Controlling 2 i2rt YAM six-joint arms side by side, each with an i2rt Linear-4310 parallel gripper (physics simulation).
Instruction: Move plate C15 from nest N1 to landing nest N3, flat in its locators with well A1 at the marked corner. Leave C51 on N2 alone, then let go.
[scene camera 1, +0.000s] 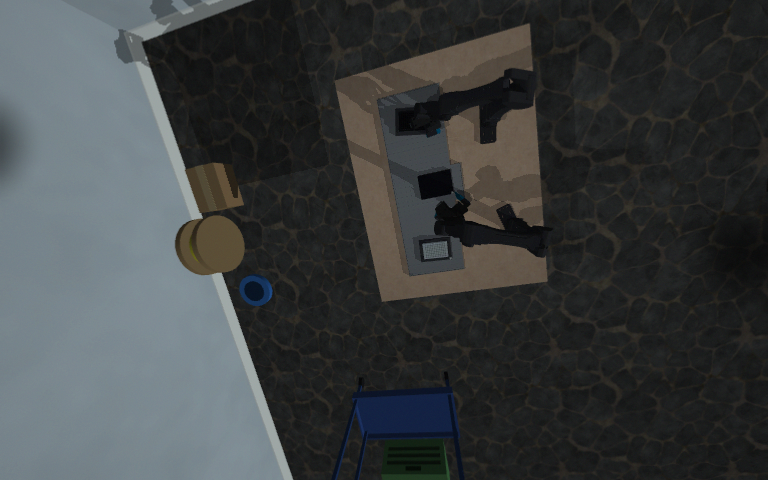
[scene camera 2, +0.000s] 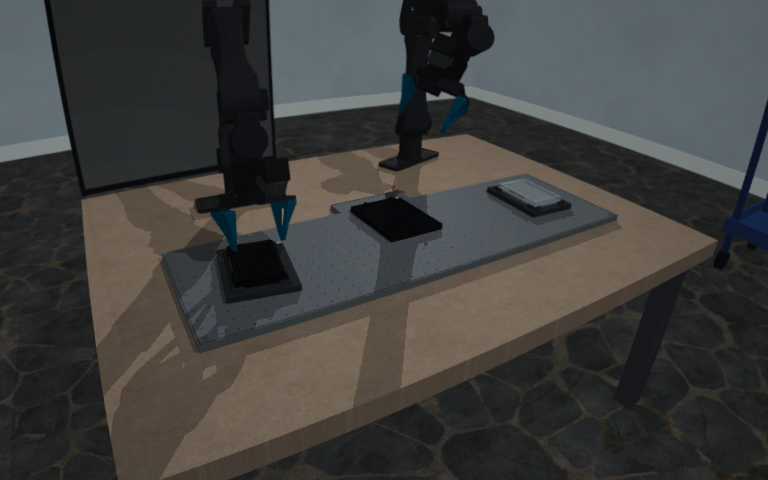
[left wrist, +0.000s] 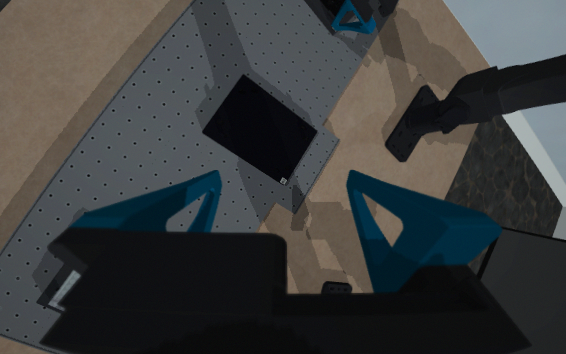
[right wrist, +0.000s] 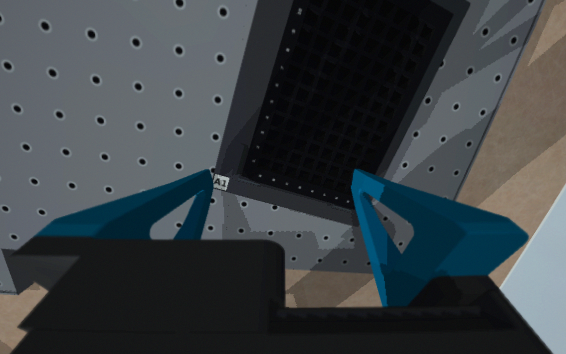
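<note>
A black well plate (scene camera 1: 405, 120) (scene camera 2: 257, 263) (right wrist: 340, 100) sits in a dark nest (scene camera 2: 260, 293) (right wrist: 245, 80); a white A1 tag (right wrist: 220, 182) marks the nest's corner. A pale plate (scene camera 1: 435, 250) (scene camera 2: 529, 192) (left wrist: 66, 289) sits in another nest (scene camera 2: 552, 210). Between them is a flat black block (scene camera 1: 434, 183) (scene camera 2: 394, 219) (left wrist: 260, 129) with a small white corner tag. No C or N labels are readable. My right gripper (scene camera 2: 259, 245) (right wrist: 282, 177) is open and empty above the black plate's near end. My left gripper (scene camera 2: 422, 122) (left wrist: 283, 177) is open and empty, high beside the black block.
The nests stand on a grey perforated board (scene camera 1: 404, 158) (scene camera 2: 317, 254) (left wrist: 150, 100) (right wrist: 100, 100) on a wooden table (scene camera 1: 362, 186) (scene camera 2: 317, 350). A dark panel (scene camera 2: 158, 84) stands behind the table. A blue cart (scene camera 1: 404, 392), a blue bin (scene camera 1: 267, 300) and a cardboard box (scene camera 1: 209, 186) stand on the floor.
</note>
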